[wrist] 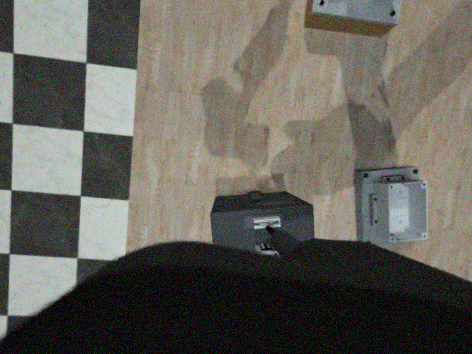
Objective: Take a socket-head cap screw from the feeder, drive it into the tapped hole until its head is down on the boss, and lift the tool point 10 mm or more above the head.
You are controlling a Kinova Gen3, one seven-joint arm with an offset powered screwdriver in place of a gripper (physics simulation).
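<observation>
The dark grey feeder (227, 226) stands at the lower middle of the wrist view, with a bright metal pick-up window (267, 220) in its top and a second slot (266, 247) with bright parts below it. My screwdriver (270, 229) reaches in from the dark tool body, its thin dark tip over the lower edge of the bright window. Whether the tip touches anything or carries a screw is too small to tell. A grey metal housing (366, 215) with an open box-shaped part and small corner holes stands to the right. I cannot make out which hole is the tapped one.
A block (345, 25) with a grey top, dark holes and yellow-brown sides stands at the top right. A black and white checkered area (47, 90) runs down the left. Shadows lie on the wooden table top (172, 150). The black tool body (225, 305) hides the bottom of the view.
</observation>
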